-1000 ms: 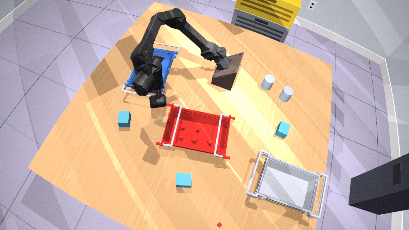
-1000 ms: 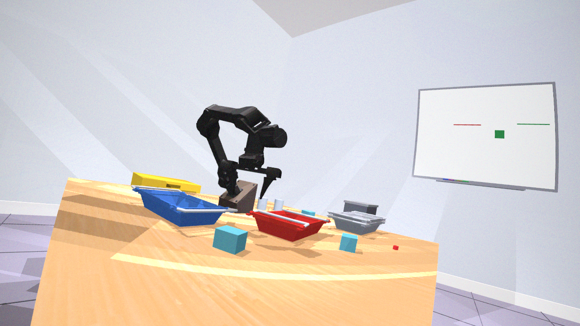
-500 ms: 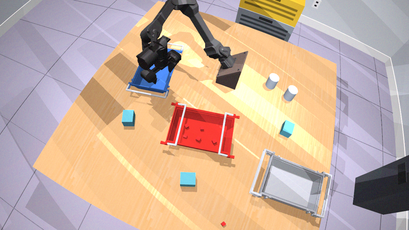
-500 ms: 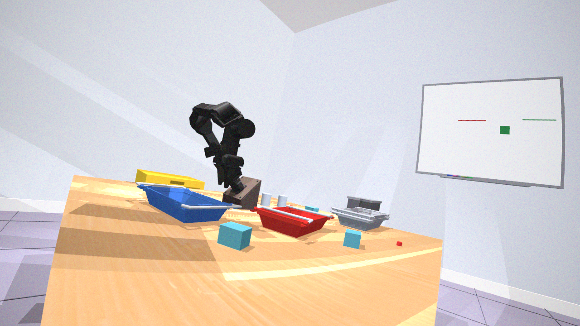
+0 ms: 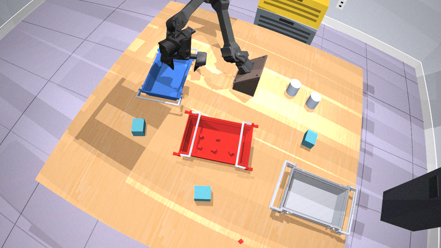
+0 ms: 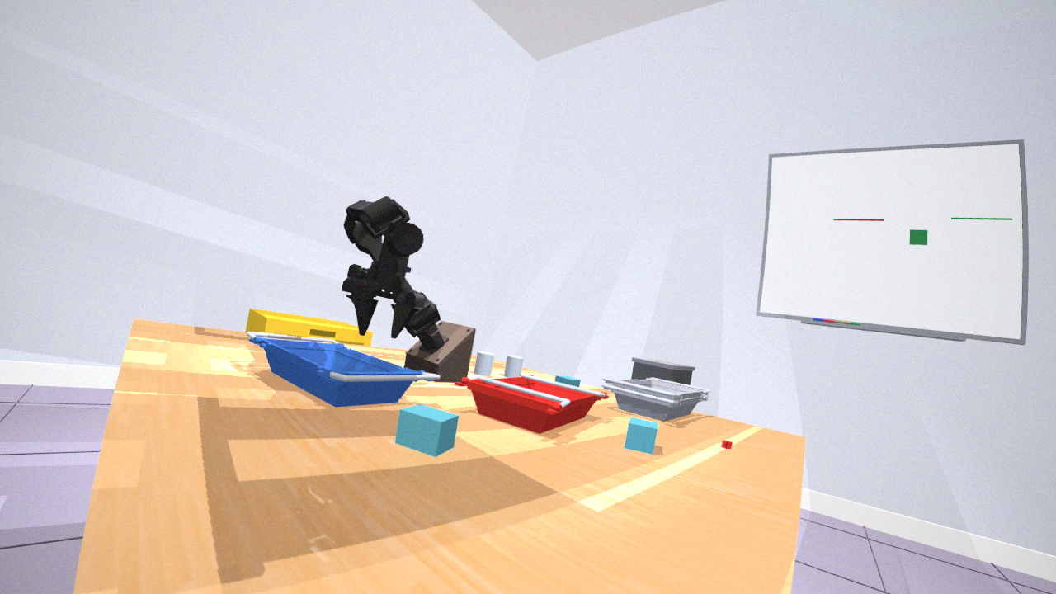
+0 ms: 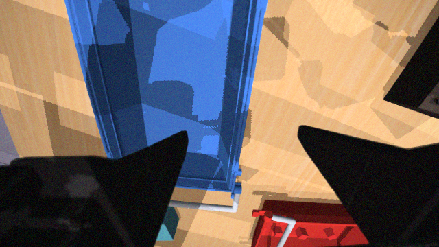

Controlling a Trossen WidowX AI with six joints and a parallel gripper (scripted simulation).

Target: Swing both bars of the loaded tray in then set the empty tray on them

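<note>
My gripper tip is 8 cm to the left of the blue tray and 6 cm above it.
</note>
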